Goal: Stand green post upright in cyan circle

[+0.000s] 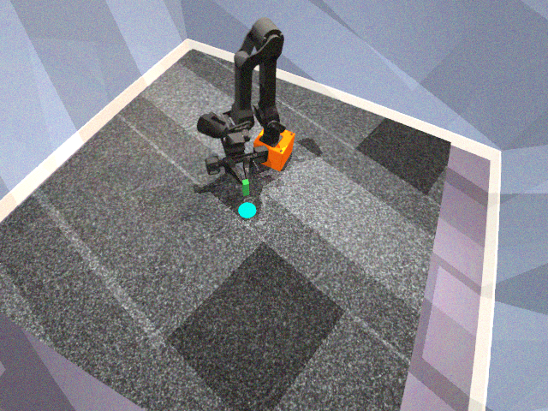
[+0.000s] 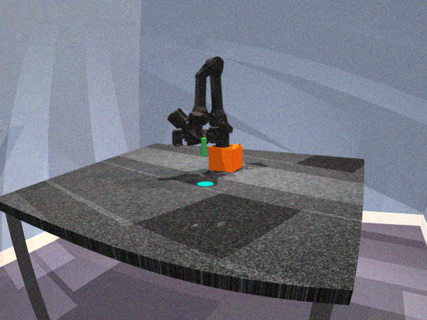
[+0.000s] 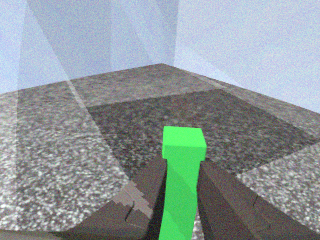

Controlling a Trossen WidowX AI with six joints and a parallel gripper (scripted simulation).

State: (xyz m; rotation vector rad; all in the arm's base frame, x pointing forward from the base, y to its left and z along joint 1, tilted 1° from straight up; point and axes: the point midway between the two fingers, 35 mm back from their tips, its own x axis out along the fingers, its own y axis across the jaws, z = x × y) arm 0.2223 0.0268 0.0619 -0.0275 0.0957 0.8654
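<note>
Now: gripper tip 160 mm above the cyan circle. From my gripper tip the other things lie so: green post 20 mm below.
</note>
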